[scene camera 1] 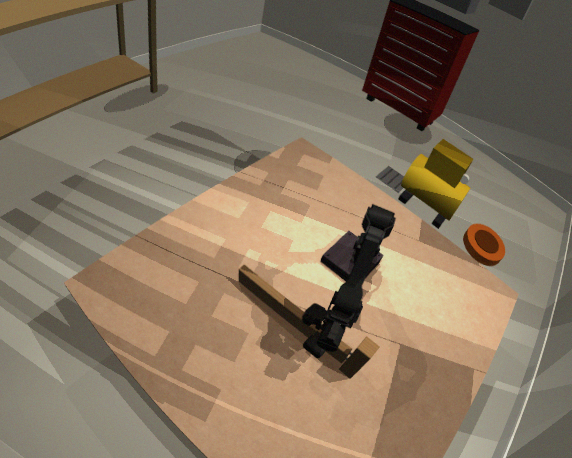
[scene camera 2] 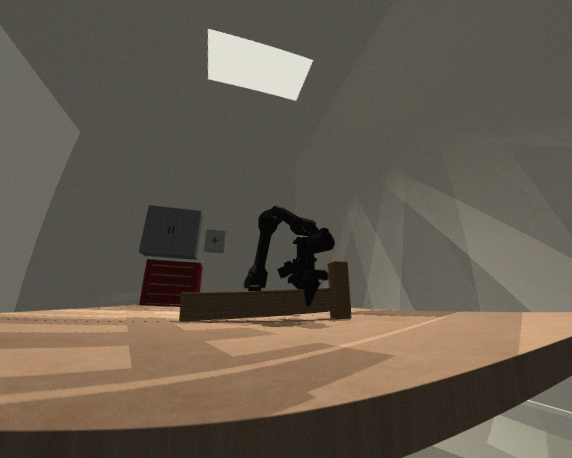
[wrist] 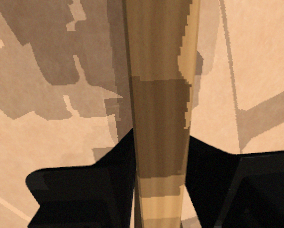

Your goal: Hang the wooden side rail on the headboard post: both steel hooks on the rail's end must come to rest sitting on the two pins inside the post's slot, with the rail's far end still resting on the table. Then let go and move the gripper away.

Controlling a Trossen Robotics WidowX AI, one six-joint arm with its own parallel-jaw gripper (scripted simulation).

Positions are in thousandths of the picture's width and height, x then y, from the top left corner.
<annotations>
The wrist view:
my gripper: 533,572
wooden side rail: 569,221
</annotations>
